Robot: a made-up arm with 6 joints. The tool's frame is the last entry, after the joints. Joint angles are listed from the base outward.
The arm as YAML. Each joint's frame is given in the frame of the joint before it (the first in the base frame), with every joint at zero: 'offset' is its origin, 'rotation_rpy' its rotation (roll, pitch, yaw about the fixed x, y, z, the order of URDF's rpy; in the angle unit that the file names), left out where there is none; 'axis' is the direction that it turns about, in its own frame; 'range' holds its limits. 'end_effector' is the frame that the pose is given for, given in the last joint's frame.
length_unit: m
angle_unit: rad
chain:
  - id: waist
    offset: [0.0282, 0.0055, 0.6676]
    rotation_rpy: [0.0, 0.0, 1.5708]
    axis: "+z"
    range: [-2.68, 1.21]
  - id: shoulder
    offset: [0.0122, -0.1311, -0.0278]
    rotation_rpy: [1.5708, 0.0, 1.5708]
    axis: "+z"
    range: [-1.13, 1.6]
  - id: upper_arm
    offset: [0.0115, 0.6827, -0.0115]
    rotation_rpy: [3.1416, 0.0, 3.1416]
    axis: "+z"
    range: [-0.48, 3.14]
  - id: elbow
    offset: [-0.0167, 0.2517, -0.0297]
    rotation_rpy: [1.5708, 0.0, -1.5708]
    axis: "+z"
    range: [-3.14, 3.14]
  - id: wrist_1
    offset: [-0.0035, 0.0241, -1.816]
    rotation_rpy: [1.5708, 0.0, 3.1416]
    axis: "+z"
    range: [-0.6, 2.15]
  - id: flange
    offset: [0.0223, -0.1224, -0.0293]
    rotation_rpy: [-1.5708, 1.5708, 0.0]
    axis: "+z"
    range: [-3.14, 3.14]
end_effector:
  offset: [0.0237, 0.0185, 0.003]
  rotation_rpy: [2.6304, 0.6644, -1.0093]
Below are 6 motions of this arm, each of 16 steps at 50 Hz.
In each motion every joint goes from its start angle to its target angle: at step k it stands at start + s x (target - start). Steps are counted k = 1, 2, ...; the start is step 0. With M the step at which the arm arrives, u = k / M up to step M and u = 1 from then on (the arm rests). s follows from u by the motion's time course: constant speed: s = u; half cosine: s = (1 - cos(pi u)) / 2; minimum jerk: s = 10 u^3 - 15 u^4 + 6 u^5.
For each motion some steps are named. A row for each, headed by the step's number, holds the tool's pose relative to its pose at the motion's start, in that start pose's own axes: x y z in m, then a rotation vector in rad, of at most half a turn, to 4 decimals.
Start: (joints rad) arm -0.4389 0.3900 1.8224 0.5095 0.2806 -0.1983
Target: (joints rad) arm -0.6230 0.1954 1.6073 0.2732 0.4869 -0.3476
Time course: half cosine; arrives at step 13
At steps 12, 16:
12: 0.0478 0.0969 0.0612 0.0508 0.0385 0.2526
16: 0.0487 0.0984 0.0619 0.0515 0.0391 0.2563

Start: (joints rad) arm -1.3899 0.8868 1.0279 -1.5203 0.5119 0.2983
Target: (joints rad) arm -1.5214 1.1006 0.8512 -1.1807 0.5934 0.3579
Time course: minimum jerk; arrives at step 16
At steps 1, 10, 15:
1: -0.0006 0.0007 0.0018 -0.0012 0.0003 -0.0006
10: -0.2036 0.3083 0.5578 -0.3769 0.0789 -0.2072
15: -0.2925 0.4596 0.7385 -0.5051 0.0975 -0.2974

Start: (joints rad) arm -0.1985 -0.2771 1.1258 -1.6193 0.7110 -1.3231
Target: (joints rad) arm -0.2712 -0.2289 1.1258 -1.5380 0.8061 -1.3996
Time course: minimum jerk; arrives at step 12
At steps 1, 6, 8, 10, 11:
1: 0.0003 0.0004 0.0001 0.0003 0.0005 -0.0005
6: 0.0343 0.0405 0.0054 0.0278 0.0454 -0.0497
8: 0.0552 0.0629 0.0077 0.0452 0.0699 -0.0798
10: 0.0682 0.0759 0.0088 0.0561 0.0840 -0.0983
11: 0.0705 0.0782 0.0090 0.0581 0.0864 -0.1016

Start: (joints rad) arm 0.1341 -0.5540 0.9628 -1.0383 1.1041 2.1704
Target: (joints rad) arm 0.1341 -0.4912 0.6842 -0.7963 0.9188 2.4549
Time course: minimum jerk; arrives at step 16
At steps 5, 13, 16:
5: -0.0249 -0.0771 -0.0858 -0.0636 0.1066 -0.0545
13: -0.2045 -0.3926 -0.4374 -0.3399 0.5770 -0.2589
16: -0.2198 -0.4115 -0.4585 -0.3576 0.6075 -0.2699

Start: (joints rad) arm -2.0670 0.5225 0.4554 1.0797 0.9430 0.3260
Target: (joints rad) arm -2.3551 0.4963 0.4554 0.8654 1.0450 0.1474
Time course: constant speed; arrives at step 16
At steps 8, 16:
8: -0.3353 0.0284 -0.0299 0.0149 -0.1781 0.0091
16: -0.6608 0.1009 -0.0793 -0.0002 -0.3484 0.0197

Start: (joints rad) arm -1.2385 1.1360 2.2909 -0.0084 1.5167 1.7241
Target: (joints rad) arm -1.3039 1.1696 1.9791 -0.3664 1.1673 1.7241
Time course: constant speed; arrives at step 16
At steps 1, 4, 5, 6, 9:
1: -0.0235 0.0039 -0.0352 0.0349 0.0264 -0.0179
4: -0.0992 0.0172 -0.1383 0.1392 0.1053 -0.0725
5: -0.1262 0.0223 -0.1718 0.1739 0.1315 -0.0911
6: -0.1540 0.0277 -0.2048 0.2084 0.1575 -0.1098
9: -0.2424 0.0459 -0.3004 0.3117 0.2349 -0.1674

